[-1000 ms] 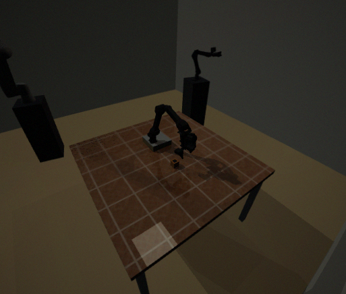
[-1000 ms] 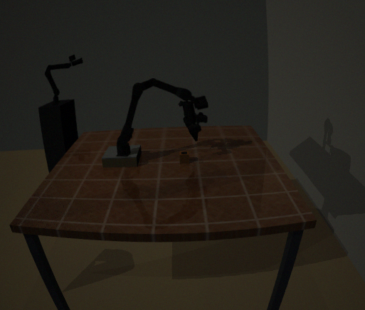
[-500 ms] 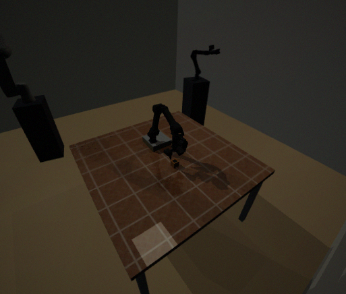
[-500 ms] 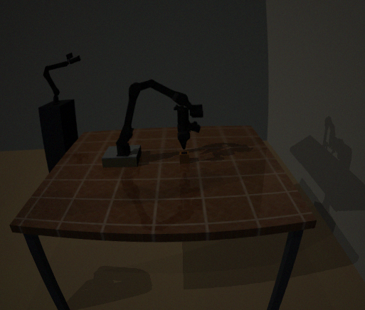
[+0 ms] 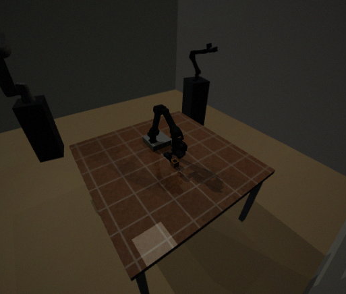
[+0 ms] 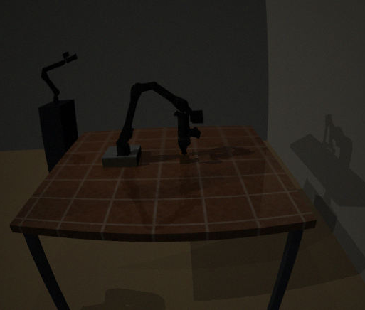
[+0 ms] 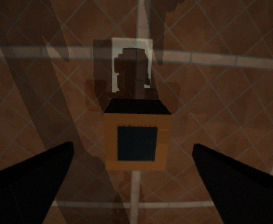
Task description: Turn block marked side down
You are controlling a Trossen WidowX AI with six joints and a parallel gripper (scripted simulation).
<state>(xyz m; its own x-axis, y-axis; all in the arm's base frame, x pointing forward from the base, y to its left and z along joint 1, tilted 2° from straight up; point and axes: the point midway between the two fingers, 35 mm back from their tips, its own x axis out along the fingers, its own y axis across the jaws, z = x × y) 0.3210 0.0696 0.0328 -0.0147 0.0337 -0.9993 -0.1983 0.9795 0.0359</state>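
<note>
My gripper tip is 20 mm above the block.
</note>
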